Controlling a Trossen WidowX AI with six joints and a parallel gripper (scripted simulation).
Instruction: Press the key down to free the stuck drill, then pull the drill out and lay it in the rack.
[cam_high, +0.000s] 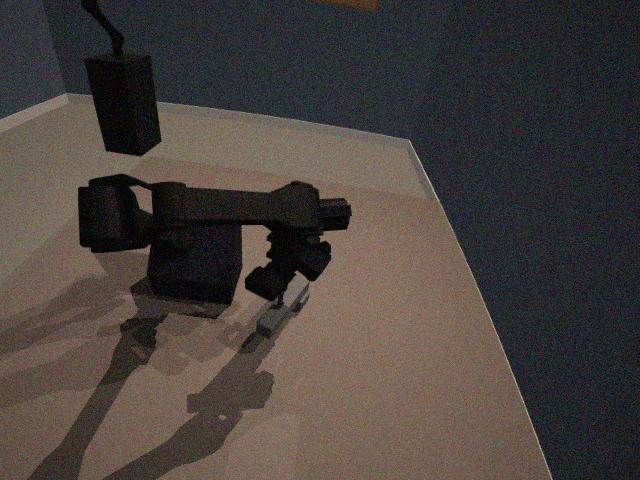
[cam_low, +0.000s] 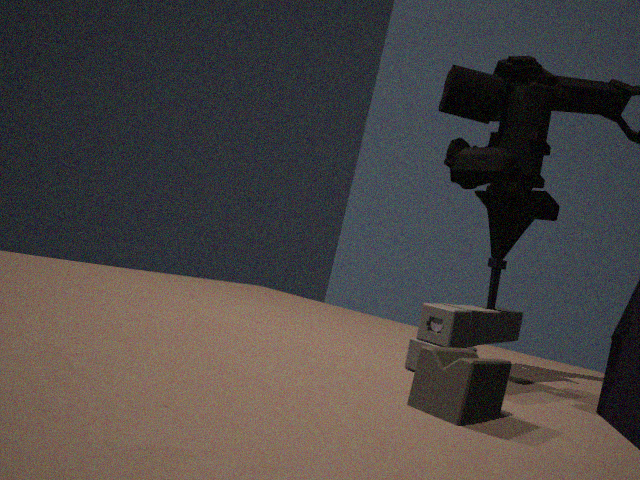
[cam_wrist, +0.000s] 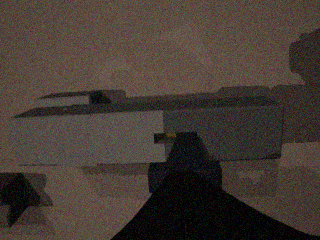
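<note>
Right now my gripper tip is 30 mm above the dark key. The rest, counted from my gripper tip: rack: 210 mm to the left, 110 mm below, 10 mm behind; drill: 80 mm below, 40 mm to the left, 10 mm ahead; grey housing block: 90 mm below, 20 mm to the left, 10 mm ahead.
</note>
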